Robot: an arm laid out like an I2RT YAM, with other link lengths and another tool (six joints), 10 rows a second.
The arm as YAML. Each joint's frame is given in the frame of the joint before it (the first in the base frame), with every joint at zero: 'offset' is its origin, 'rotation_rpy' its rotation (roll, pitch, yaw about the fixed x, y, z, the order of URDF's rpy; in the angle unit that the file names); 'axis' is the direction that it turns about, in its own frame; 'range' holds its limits. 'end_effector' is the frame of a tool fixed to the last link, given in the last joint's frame.
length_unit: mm
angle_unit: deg
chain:
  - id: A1
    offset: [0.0, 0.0, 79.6]
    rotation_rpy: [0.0, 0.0, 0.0]
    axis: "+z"
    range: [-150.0, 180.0]
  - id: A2
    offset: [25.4, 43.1, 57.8]
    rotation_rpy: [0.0, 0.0, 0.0]
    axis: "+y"
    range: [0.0, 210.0]
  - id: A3
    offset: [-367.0, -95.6, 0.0]
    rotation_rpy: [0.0, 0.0, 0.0]
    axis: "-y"
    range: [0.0, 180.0]
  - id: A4
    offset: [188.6, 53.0, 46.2]
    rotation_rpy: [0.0, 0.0, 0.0]
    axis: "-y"
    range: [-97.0, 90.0]
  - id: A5
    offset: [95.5, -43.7, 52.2]
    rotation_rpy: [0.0, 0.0, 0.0]
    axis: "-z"
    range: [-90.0, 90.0]
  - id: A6
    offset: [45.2, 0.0, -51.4]
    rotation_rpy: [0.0, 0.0, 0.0]
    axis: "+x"
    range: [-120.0, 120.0]
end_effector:
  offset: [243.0, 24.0, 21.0]
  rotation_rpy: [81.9, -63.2, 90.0]
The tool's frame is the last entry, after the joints.
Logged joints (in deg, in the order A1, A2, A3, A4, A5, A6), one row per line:
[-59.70, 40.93, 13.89, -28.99, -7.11, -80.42]
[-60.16, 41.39, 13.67, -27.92, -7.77, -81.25]
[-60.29, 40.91, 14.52, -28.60, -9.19, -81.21]
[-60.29, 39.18, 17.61, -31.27, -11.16, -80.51]
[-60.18, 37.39, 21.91, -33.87, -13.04, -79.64]
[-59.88, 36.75, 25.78, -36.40, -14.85, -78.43]
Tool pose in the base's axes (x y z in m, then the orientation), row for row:
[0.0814, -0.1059, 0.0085, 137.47, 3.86, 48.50]
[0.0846, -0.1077, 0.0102, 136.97, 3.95, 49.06]
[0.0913, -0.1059, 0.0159, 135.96, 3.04, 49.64]
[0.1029, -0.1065, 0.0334, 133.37, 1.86, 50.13]
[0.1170, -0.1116, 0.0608, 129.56, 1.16, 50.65]
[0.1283, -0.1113, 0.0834, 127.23, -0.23, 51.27]
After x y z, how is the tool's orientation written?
As angles about the fixed x, y, z axes (roll, pitch, yaw), in degrees.
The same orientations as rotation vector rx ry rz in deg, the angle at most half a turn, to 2 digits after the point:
[125.69, 58.61, 17.91]
[124.95, 59.09, 18.28]
[124.18, 59.06, 20.03]
[122.17, 58.18, 22.72]
[118.86, 56.94, 25.35]
[117.13, 56.06, 28.10]

